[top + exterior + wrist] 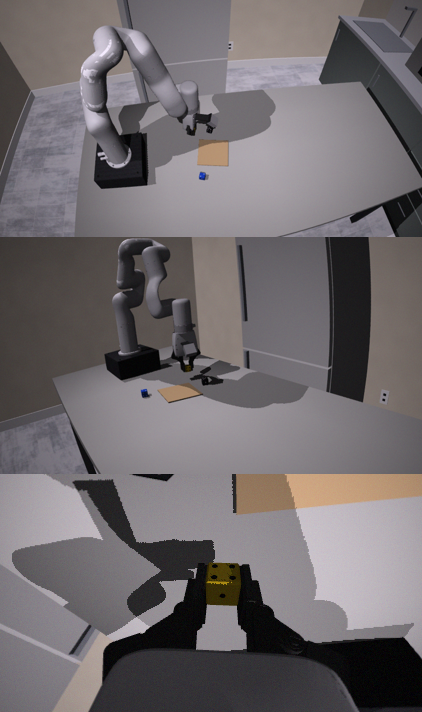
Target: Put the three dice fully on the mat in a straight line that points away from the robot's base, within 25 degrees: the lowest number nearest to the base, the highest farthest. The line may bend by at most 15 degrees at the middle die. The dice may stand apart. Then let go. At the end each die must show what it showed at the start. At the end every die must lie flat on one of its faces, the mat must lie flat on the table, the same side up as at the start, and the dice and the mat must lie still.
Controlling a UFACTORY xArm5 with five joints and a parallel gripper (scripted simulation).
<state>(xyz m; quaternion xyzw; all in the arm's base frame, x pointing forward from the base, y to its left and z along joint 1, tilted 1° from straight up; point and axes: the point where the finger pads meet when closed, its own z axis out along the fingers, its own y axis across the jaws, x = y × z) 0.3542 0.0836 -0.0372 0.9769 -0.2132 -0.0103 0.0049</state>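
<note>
My gripper is now 11 cm to the left of the mat, 7 cm short of it and 6 cm above it. The rest, counted from my hand: black die (9 cm ahead, 5 cm below, 1 cm to the left); blue die (23 cm to the right, 5 cm below, 1 cm behind); yellow die (1 cm below).
</note>
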